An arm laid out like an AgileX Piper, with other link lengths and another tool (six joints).
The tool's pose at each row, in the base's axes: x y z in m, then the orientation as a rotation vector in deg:
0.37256 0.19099 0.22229 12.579 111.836 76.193
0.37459 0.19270 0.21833 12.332 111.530 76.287
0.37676 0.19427 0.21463 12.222 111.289 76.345
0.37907 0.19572 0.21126 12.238 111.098 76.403
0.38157 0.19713 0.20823 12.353 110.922 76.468
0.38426 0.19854 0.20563 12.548 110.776 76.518
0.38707 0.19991 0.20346 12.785 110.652 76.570
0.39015 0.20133 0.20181 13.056 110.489 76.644
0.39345 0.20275 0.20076 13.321 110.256 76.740
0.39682 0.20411 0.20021 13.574 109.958 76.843
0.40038 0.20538 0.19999 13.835 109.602 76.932
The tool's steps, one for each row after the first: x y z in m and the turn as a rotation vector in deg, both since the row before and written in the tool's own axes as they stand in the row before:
0.00138 -0.00316 0.00329 -0.267 -0.112 -0.187
0.00110 -0.00305 0.00322 -0.176 -0.124 -0.102
0.00079 -0.00286 0.00316 -0.116 -0.130 -0.009
0.00047 -0.00265 0.00319 -0.083 -0.151 0.061
0.00014 -0.00233 0.00324 -0.036 -0.162 0.111
-0.00017 -0.00202 0.00322 -0.014 -0.159 0.145
-0.00058 -0.00162 0.00336 -0.034 -0.193 0.168
-0.00102 -0.00116 0.00341 -0.081 -0.235 0.158
-0.00133 -0.00078 0.00334 -0.119 -0.277 0.139
-0.00165 -0.00059 0.00336 -0.136 -0.330 0.122

